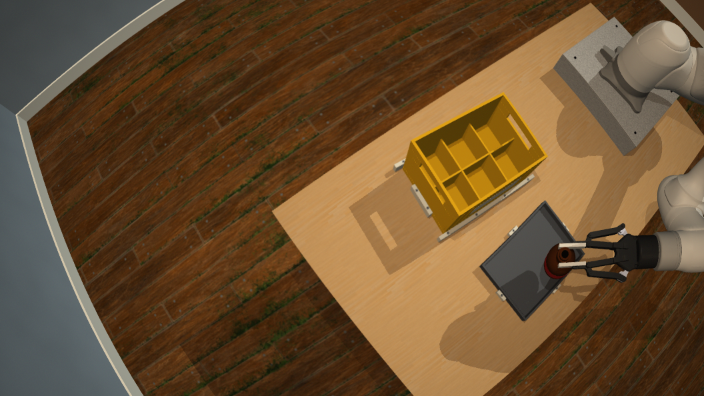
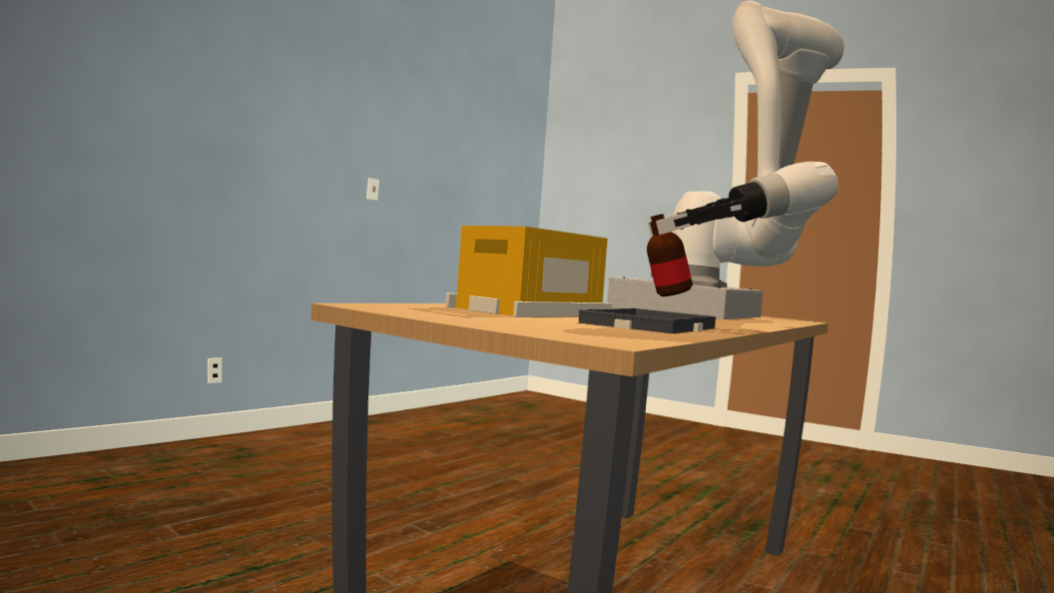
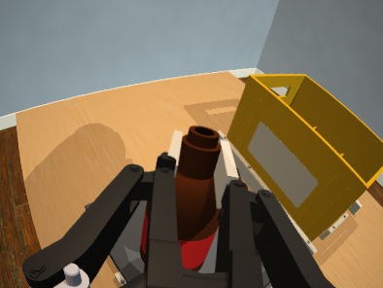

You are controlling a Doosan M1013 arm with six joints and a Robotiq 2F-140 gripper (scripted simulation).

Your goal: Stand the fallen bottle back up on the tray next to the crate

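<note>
My hand is 60 mm above the bottle. Round my hand: yellow crate 40 mm behind, 310 mm to the right, 120 mm below; then dark grey tray 10 mm behind, 20 mm to the right, 190 mm below.
</note>
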